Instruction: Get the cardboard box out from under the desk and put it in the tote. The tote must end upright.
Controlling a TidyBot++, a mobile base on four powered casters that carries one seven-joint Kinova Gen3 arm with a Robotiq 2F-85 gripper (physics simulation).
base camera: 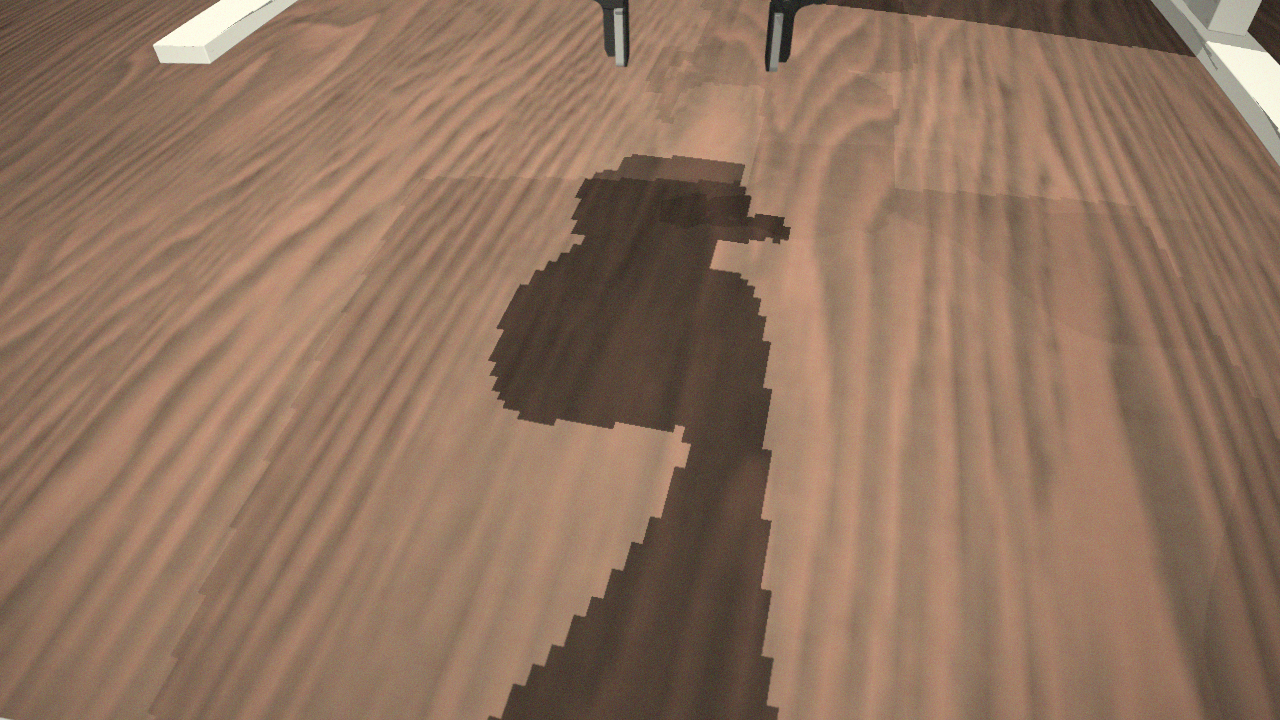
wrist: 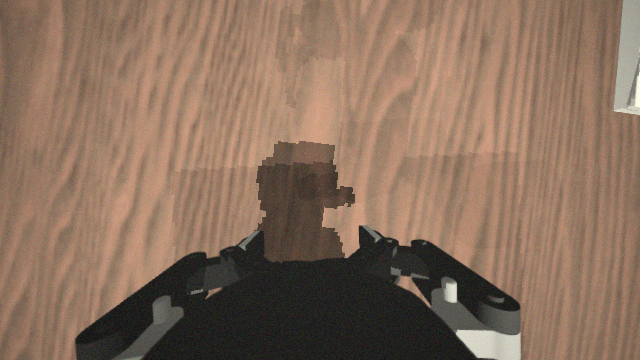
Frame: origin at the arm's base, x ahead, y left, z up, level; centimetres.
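Seen in the pictures: gripper, fingertip midpoint: (base camera: 696,63) (wrist: 312,238).
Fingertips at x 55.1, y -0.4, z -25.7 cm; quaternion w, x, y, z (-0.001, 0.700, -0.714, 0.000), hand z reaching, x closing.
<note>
Pixels of each thing's top centre, then the offset from my fingertips to it. "pt": a spot on its surface instead. Level surfaces: height alone.
- wood floor, its level: dz -14.0 cm
- white upright desk leg, surface spot: (base camera: 1233,13) pt dx +44.7, dy -66.8, dz -8.9 cm
- pale edge piece, surface spot: (wrist: 627,65) pt dx +22.7, dy -59.4, dz -12.7 cm
My gripper (base camera: 696,64) (wrist: 312,238) is open, with its fingers wide apart and bare wood floor between them. It points down at the wood floor (base camera: 895,537) (wrist: 125,125) and shows at the top of the base camera view and at the bottom of the wrist view. The cardboard box and the tote do not show in either view. The desk shows by its white feet: a left foot (base camera: 210,31) at the top left and a right foot (base camera: 1248,76) at the top right of the base camera view.
A white upright desk leg (base camera: 1233,13) rises from the right foot. In the wrist view a pale edge piece (wrist: 627,65) shows at the top right. The desk's dark shadow (base camera: 1029,19) lies across the floor at the top right, and the arm's shadow (base camera: 644,331) (wrist: 295,215) lies in the middle.
</note>
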